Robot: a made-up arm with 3 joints.
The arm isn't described. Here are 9 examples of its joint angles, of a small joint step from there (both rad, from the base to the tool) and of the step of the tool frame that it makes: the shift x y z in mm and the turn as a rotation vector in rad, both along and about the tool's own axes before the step.
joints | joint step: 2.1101 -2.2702 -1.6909 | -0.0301 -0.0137 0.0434
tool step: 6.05 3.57 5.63 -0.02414 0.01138 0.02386
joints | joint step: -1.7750 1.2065 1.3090 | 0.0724 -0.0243 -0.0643
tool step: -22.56 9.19 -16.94 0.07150 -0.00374 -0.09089
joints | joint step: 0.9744 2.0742 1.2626 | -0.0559 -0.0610 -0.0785
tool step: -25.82 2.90 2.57 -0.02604 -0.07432 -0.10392
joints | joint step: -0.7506 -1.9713 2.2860 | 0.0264 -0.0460 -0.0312
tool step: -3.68 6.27 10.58 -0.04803 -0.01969 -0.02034
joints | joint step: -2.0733 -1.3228 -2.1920 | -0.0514 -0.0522 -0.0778
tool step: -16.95 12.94 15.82 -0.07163 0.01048 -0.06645
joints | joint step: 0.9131 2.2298 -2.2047 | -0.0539 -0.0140 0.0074
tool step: -6.42 5.29 -2.43 0.02637 0.03656 -0.02531
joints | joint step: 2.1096 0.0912 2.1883 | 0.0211 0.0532 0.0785
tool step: 15.84 -2.97 -6.56 0.03445 0.04062 0.05753
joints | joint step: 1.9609 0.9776 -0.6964 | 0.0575 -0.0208 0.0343
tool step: -0.34 -3.21 5.16 -0.01356 0.04989 0.00165
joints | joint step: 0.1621 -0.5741 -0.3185 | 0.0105 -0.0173 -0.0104
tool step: -5.09 -0.36 -3.66 0.01824 0.00002 -0.01917
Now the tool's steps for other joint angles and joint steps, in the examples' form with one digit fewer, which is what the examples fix.
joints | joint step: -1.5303 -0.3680 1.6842 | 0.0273 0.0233 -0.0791
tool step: -21.7 10.0 3.2 -0.0078 0.0239 -0.1047
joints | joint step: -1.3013 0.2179 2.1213 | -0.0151 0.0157 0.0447
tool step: 13.8 -4.6 -0.7 0.0057 0.0150 0.0594
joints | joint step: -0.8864 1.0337 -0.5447 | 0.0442 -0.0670 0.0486
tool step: 5.9 -6.1 -5.2 0.0396 0.0656 0.0247
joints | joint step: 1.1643 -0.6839 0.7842 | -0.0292 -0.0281 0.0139
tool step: 10.0 -5.2 -7.8 0.0331 -0.0068 0.0363
